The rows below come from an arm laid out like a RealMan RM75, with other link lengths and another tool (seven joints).
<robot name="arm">
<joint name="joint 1" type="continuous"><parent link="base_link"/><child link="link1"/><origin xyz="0.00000 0.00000 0.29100" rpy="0.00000 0.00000 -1.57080"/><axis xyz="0 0 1"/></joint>
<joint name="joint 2" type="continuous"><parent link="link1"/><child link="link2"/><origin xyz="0.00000 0.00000 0.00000" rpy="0.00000 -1.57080 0.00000"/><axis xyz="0 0 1"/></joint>
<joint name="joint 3" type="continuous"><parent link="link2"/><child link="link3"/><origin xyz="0.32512 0.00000 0.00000" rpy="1.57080 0.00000 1.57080"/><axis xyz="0 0 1"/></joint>
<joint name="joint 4" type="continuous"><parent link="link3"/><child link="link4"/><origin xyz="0.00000 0.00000 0.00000" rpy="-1.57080 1.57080 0.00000"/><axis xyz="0 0 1"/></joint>
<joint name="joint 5" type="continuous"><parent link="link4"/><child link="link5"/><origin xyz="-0.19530 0.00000 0.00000" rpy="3.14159 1.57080 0.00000"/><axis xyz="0 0 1"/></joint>
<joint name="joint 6" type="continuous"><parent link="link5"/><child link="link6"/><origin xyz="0.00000 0.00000 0.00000" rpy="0.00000 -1.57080 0.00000"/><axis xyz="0 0 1"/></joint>
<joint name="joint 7" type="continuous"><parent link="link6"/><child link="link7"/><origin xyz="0.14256 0.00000 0.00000" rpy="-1.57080 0.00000 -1.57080"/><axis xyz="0 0 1"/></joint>
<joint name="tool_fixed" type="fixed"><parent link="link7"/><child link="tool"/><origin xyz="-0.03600 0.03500 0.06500" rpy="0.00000 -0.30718 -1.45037"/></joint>
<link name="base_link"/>
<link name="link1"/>
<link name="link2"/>
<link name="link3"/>
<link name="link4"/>
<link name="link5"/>
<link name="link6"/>
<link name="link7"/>
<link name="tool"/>
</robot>
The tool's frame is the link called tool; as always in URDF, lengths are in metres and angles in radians. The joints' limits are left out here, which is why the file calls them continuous.
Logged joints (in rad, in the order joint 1, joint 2, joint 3, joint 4, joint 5, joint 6, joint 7), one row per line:
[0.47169, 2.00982, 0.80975, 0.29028, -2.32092, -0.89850, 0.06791]
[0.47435, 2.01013, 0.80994, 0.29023, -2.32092, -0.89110, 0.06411]
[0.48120, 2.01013, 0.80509, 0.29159, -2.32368, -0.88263, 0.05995]
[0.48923, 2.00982, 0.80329, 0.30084, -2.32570, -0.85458, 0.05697]
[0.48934, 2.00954, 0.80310, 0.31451, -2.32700, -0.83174, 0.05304]
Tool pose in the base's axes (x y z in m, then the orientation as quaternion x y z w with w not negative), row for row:
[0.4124, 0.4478, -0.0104, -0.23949, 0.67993, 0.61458, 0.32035]
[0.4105, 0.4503, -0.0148, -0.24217, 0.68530, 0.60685, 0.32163]
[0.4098, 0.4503, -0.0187, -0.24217, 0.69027, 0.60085, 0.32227]
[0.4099, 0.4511, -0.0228, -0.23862, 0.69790, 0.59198, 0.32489]
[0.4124, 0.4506, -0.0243, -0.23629, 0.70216, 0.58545, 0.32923]
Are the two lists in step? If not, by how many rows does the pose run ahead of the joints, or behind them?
The pose runs 2 rows ahead of the joints: the pose in row i belongs to the joints in row i + 2.
